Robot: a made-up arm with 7 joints.
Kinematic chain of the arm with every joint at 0, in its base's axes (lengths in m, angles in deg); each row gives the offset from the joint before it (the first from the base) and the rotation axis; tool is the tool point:
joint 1: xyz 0 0 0.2 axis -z
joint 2: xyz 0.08 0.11 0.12 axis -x
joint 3: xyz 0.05 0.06 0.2 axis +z
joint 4: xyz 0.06 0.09 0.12 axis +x
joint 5: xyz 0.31 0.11 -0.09 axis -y
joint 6: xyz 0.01 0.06 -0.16 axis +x
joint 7: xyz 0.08 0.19 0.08 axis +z
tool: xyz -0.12 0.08 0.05
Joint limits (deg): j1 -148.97..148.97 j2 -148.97..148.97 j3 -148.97..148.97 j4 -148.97..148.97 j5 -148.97..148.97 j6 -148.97..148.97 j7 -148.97..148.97
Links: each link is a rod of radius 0.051 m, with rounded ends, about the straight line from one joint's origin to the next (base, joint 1, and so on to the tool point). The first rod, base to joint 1, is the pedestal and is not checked.
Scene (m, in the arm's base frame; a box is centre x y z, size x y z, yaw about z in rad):
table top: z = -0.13
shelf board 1: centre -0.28 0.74 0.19 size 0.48 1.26 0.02 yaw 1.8
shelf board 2: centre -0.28 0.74 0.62 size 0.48 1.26 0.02 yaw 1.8
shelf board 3: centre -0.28 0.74 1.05 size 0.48 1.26 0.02 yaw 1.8
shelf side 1: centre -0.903 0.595 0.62 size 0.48 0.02 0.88 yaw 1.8
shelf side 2: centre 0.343 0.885 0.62 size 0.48 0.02 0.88 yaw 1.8
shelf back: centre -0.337 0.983 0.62 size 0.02 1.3 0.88 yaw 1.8
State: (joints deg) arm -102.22 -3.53 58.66 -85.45 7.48 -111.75 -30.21
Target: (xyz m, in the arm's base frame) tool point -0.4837 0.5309 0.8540
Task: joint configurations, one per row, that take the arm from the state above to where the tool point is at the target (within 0.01 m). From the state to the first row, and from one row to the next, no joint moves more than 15 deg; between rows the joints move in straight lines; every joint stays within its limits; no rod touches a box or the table.
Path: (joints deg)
1: -109.77 -1.88 59.41 -83.81 -3.75 -114.44 -26.12
2: -117.32 -0.23 60.15 -82.17 -14.99 -117.12 -22.03
3: -124.87 1.43 60.90 -80.53 -26.22 -119.81 -17.93
4: -132.42 3.08 61.64 -78.90 -37.46 -122.49 -13.84
5: -131.04 -0.05 65.58 -91.10 -35.18 -130.04 -15.16
6: -129.67 -3.17 69.52 -103.31 -32.90 -137.59 -16.48
7: -128.29 -6.30 73.46 -115.51 -30.63 -145.13 -17.79
8: -120.66 -8.60 71.22 -114.34 -17.61 -139.26 -22.53
9: -113.04 -10.91 68.99 -113.16 -4.60 -133.38 -27.27

